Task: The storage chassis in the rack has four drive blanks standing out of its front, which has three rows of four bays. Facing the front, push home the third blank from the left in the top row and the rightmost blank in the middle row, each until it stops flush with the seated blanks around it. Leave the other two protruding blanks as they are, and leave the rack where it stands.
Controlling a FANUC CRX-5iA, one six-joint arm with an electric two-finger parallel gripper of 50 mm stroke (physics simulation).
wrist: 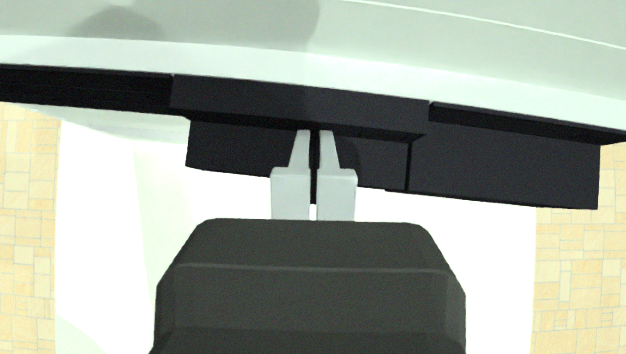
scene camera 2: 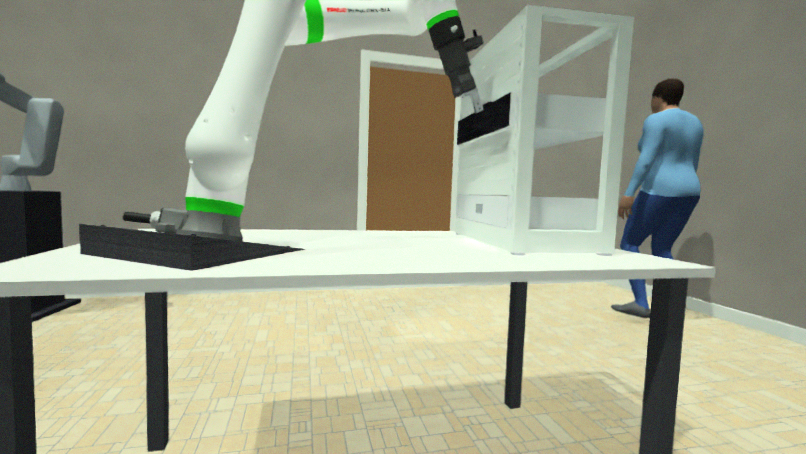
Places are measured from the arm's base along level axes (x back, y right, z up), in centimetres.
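Pixels of known places: gripper, fingertip midpoint: [wrist: 314,153] [scene camera 2: 479,112].
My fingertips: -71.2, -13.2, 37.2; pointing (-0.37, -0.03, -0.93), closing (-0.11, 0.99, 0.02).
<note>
Ahead of a thing's pixels: the offset from my fingertips to its middle, as dx, dy, dz. "spot": to the spot under its first point. Level surfaces: height alone.
The dark chassis @[spot: +0.3, +15.6, -4.4] [scene camera 2: 497,117] sits in the white rack [scene camera 2: 522,186] [wrist: 225,56]. In the wrist view, a wide dark blank @[spot: -1.6, -3.3, +2.1] [wrist: 240,97] stands out of the top row, third from the left. At the right a lower dark blank @[-5.1, +10.0, -2.1] [wrist: 505,162], rightmost in the middle row, stands out. Another protruding blank @[spot: -0.1, -4.1, -0.7] [wrist: 230,142] shows below the top one; I cannot tell its row. My gripper [scene camera 2: 480,111] [wrist: 314,153] is shut and empty. Its tips are at the lower front edge of the top blank; whether they touch is unclear. The fourth protruding blank cannot be made out.
The rack stands on the white table @[dz -39.8] [scene camera 2: 394,269]; its pale upper panels @[spot: -3.9, +4.2, +4.8] [wrist: 450,45] lie above the chassis in the wrist view. The arm's dark base plate [scene camera 2: 135,248] is at the table's left. A person [scene camera 2: 671,155] stands behind the rack, near a brown door [scene camera 2: 410,152].
</note>
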